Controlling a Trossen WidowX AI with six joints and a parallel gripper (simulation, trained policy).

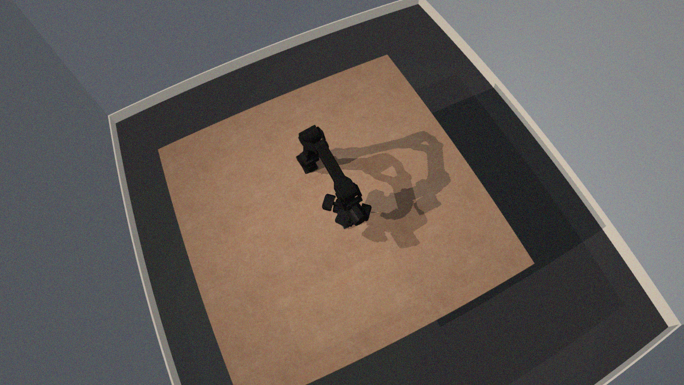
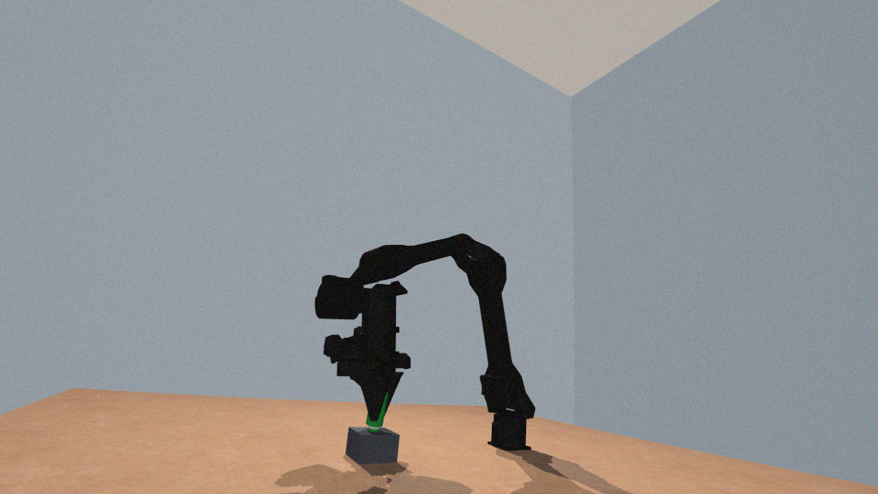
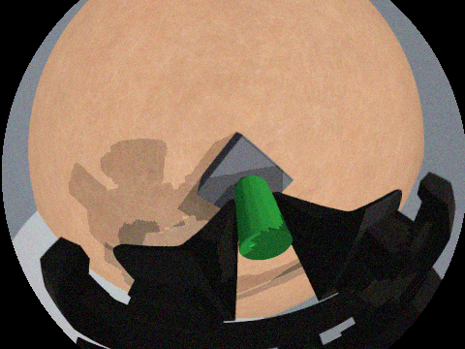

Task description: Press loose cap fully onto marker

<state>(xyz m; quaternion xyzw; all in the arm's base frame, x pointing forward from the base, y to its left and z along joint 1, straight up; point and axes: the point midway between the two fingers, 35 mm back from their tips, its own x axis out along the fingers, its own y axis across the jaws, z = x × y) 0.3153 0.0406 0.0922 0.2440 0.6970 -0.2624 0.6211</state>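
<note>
Right now my gripper tip is 1 cm below the green marker. Also, from my gripper tip: green cap: 2 cm above; grey holder block: 4 cm below.
</note>
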